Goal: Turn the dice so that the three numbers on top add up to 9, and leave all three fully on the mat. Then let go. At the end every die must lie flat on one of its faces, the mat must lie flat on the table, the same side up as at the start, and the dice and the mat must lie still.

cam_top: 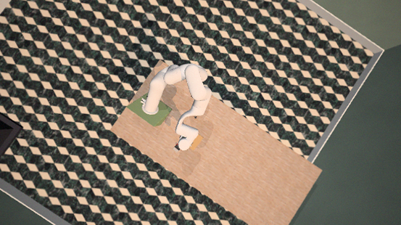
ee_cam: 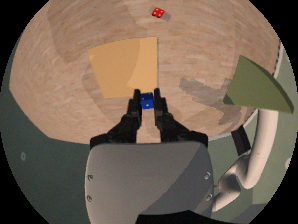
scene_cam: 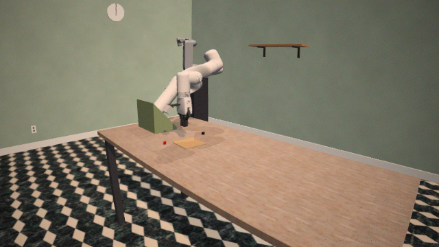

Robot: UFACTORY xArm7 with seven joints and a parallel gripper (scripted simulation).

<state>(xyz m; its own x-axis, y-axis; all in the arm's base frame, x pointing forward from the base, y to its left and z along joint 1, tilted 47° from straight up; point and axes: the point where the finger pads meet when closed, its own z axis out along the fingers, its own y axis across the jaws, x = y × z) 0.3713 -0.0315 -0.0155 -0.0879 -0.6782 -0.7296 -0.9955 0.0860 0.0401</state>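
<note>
Now: the tan mat 50 mm ahead of my hand and 110 mm below it. Also, from my hand: black die (30 mm behind, 170 mm to the left, 100 mm below); blue die (10 mm below); red die (30 mm behind, 120 mm to the right, 100 mm below).
</note>
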